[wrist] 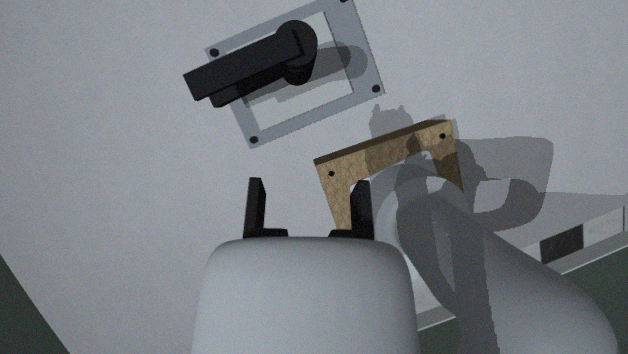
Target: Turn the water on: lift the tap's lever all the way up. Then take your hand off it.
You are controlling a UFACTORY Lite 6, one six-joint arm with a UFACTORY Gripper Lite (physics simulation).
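Frame: origin at the arm's base, x left, y up, z ahead, level; metres.
Where they show: hand at its tool point: [308,209]; arm's base at its link origin: [401,201].
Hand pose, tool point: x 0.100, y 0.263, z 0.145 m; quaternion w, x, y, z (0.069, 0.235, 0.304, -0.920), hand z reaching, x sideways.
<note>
Each offset is from my tool point to the centre of the thing. "spot": to the spot under its first point.
The black tap @[spot: dx -0.040, dy -0.197, dz +0.084 m] [300,70] stands on a grey plate @[spot: dx -0.155, dy -0.320, dz +0.072 m] [367,60] with a pale inner panel, at the top of the wrist view. Its lever @[dx +0.013, dy -0.176, dz +0.111 m] [245,62] is a long black bar that runs from the round top of the tap toward the left, above the shorter black spout @[spot: dx +0.068, dy -0.249, dz +0.110 m] [218,97]. Seen from above, how high the lever is raised is hard to tell. My gripper [308,181] is open and empty, its two black fingers apart. In the view it lies below the tap, well clear of the lever.
A wooden frame [385,150] with dark holes lies right of the fingers, partly hidden by the arm. The arm's grey link and its shadows cover the lower right. A strip with a black square [562,244] runs along the table's edge at the right.
</note>
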